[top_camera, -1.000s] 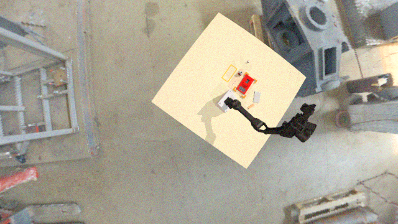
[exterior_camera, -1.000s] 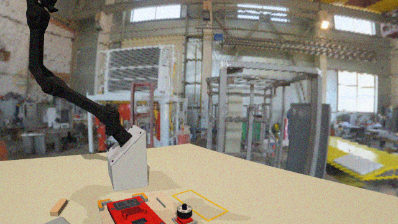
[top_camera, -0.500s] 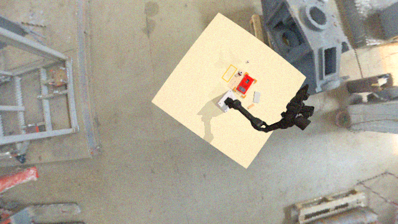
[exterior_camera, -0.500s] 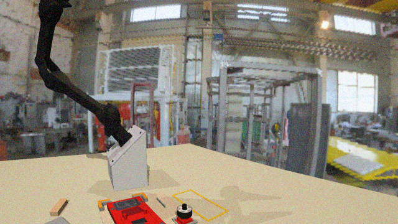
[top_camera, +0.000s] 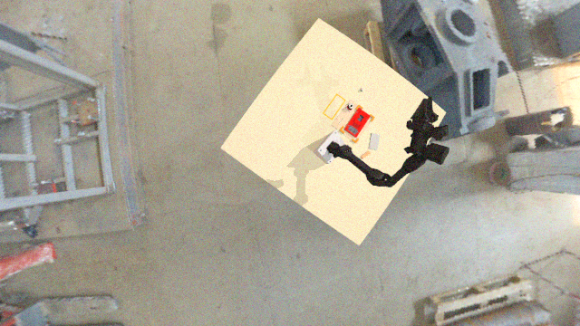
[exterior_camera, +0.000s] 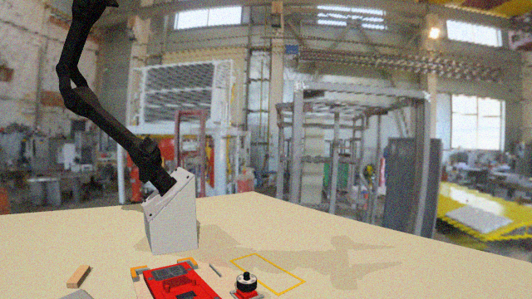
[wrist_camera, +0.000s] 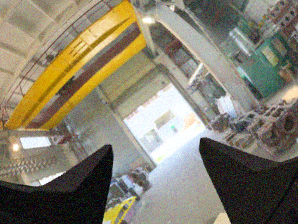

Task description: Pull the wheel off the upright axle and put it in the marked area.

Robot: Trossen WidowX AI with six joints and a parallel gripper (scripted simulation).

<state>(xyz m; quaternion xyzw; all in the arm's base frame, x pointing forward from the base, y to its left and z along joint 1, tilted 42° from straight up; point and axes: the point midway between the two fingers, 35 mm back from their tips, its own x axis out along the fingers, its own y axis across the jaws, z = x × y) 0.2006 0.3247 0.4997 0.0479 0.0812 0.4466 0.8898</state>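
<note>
The black axle lies 730 mm below my gripper tip, 150 mm to the left of it and 110 mm ahead of it. From my gripper tip the other things lie so: wheel: 730 mm below, 150 mm to the left, 120 mm ahead; wooden block: 760 mm below, 180 mm to the right, 60 mm behind.
</note>
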